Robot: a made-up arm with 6 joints.
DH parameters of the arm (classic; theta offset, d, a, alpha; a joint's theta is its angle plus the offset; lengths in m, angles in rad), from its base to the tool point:
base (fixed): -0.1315 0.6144 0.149 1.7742
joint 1: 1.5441 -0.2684 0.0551 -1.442
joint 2: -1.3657 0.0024 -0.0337 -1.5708
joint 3: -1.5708 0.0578 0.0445 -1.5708
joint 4: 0 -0.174 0.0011 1.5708
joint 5: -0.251 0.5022 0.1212 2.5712
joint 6: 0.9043 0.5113 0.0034 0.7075
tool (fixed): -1.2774 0.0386 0 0
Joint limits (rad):
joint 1: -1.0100..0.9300
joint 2: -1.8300..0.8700
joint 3: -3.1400..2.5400
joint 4: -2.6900..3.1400
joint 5: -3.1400..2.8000
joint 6: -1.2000..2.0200
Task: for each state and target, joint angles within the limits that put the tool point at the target. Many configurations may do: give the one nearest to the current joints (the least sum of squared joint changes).
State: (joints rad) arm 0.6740 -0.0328 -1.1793 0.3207 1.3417 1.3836
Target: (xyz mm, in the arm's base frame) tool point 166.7 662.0 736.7
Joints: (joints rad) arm 0.6351 -0.1416 -1.2538 0.3477 1.5828 1.3534
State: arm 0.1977 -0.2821 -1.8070 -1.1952 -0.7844 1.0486
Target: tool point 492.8 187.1 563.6
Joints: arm 0.3205 -0.4251 -1.7409 -1.2479 -1.4072 1.0414
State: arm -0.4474 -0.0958 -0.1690 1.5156 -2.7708 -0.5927
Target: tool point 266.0 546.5 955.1
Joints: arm -0.4876 0.5052 -0.3211 1.5208 -1.9104 -0.5229
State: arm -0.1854 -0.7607 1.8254 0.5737 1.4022 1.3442
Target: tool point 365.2 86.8 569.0
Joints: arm 0.0905 -0.6909 2.1190 0.5730 2.0173 1.2917
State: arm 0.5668 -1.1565 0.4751 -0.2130 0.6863 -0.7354
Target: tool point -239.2 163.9 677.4
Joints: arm 0.2838 -1.1416 0.5618 -0.0634 1.2929 -0.7596
